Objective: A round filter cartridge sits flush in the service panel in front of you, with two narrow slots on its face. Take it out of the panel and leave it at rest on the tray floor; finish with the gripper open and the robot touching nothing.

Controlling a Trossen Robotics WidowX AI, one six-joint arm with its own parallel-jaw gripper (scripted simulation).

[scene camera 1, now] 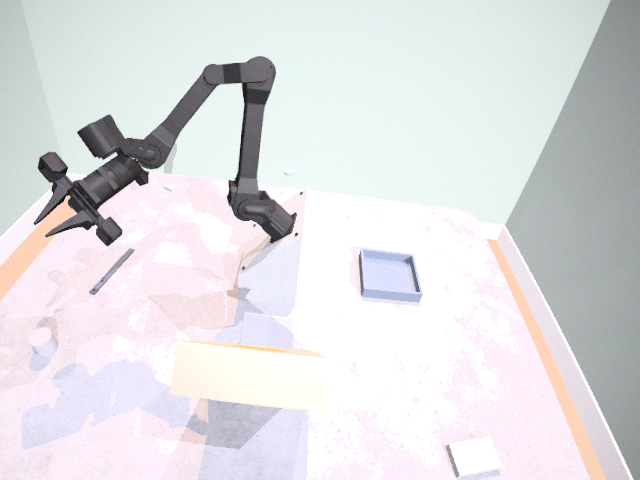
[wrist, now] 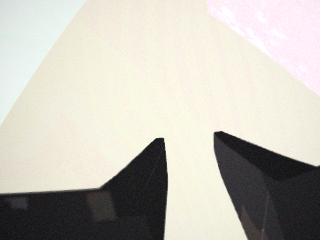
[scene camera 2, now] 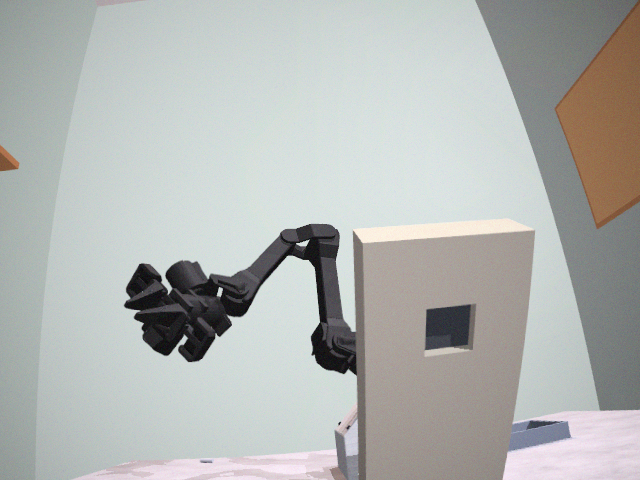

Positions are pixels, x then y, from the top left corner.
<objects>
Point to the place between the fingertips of my gripper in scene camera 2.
At 130, 309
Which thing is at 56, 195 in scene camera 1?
My gripper.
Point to a cream service panel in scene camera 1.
300, 379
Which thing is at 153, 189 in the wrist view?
My gripper.
</objects>
